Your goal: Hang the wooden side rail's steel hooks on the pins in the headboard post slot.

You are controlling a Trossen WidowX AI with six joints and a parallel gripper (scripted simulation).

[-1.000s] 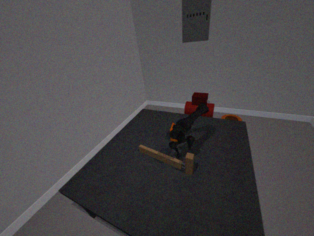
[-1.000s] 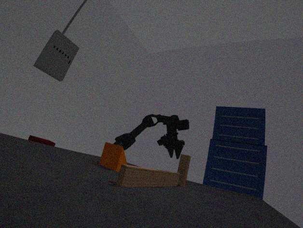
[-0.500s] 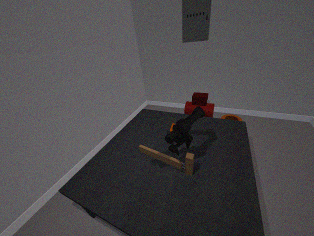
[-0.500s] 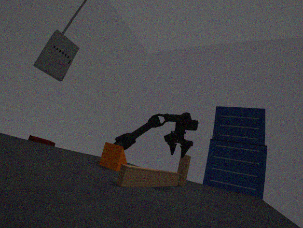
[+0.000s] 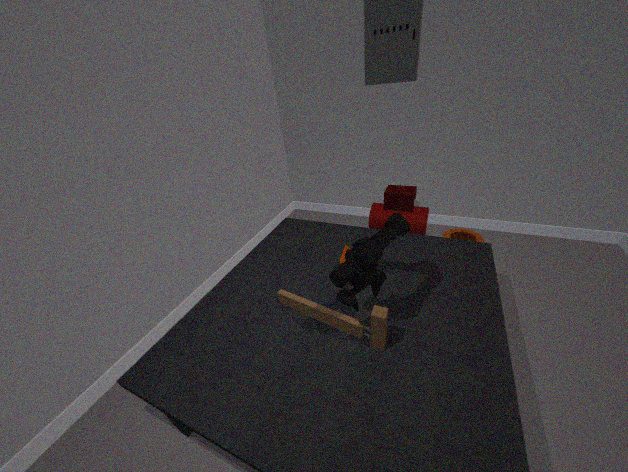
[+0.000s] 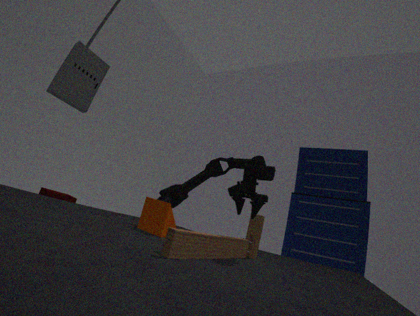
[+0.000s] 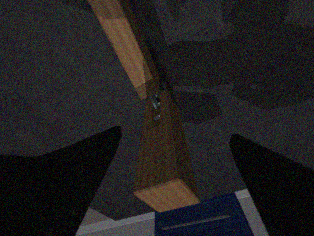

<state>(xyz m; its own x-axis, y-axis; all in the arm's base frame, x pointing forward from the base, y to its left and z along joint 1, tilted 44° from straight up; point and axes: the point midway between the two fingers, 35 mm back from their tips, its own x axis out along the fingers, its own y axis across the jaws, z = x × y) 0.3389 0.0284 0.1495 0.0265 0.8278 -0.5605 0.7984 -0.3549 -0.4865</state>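
Right now my gripper tip is 40 mm short of the headboard post, 50 mm to the right of it and 80 mm above it.
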